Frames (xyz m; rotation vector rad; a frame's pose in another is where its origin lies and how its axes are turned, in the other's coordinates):
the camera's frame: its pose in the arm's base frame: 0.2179 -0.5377 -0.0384 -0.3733 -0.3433 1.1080
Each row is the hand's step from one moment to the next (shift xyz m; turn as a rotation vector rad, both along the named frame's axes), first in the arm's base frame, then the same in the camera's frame.
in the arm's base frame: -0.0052 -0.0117 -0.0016 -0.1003 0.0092 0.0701
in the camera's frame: -0.0129 0.0002 -0.0005 -0.0267 0.0517 0.1081
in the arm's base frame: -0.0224 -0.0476 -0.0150 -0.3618 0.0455 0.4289
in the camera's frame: -0.0536 0.0058 -0.0090 -0.0705 0.1111 0.5474
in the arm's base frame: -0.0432 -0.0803 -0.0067 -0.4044 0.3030 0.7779
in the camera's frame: -0.0912 0.0056 0.0037 0.1751 0.0884 0.9066
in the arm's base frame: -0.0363 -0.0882 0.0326 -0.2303 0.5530 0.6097
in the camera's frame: -0.0923 -0.0209 0.0346 0.4596 0.1255 0.7097
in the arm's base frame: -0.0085 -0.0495 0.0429 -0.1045 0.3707 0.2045
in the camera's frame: -0.0450 -0.0324 0.0359 0.3116 0.1373 0.2724
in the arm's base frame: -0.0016 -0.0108 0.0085 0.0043 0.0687 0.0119
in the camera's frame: -0.0098 -0.0069 0.0070 0.0652 0.0184 0.0169
